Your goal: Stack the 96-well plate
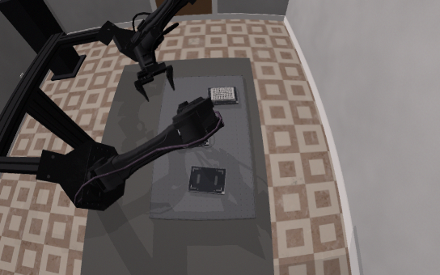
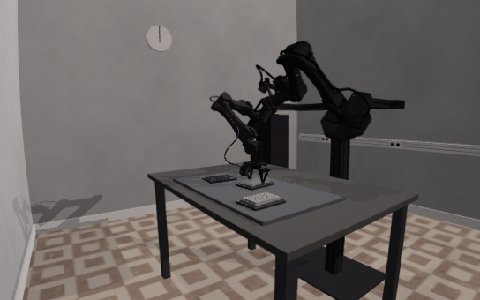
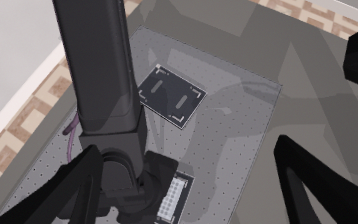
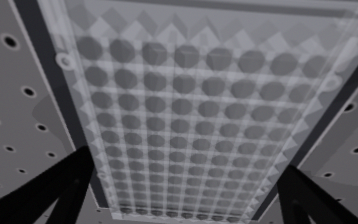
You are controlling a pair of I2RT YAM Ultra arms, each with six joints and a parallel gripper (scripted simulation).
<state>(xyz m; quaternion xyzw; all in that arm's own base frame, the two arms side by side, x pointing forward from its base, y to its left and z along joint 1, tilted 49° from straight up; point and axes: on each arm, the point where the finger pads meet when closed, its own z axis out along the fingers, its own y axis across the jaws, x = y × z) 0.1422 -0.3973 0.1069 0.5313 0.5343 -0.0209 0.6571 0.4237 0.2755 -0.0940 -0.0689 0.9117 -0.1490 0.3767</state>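
Now: the clear 96-well plate 1 cm below my right hand and 1 cm ahead of it. Also, from my right hand: black plate nest (2 cm below, 1 cm ahead).
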